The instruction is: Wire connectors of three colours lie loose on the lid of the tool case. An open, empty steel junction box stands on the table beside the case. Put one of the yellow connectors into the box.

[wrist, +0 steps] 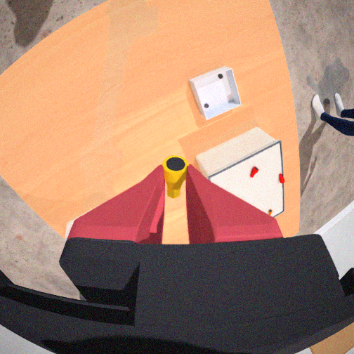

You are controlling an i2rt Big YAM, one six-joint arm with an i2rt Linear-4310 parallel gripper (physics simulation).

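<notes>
My gripper (175, 173) is shut on a yellow connector (174, 176), which stands between the tips of the two red fingers with its dark round open end facing the camera. The steel junction box (199, 101) stands open and empty on the table, above and to the right of the fingertips in the view. The tool case (233, 149) is to the right of the fingers, and its white lid carries two red connectors (254, 172) (282, 178) and an orange one (270, 212) near its lower edge. The right finger hides part of the lid.
The wooden table (60, 125) carries the box and the case, and its curved edge runs down the right side of the view. The case stands between the junction box and the right finger's side. Beyond the table edge, a person's feet (318, 107) show on the floor.
</notes>
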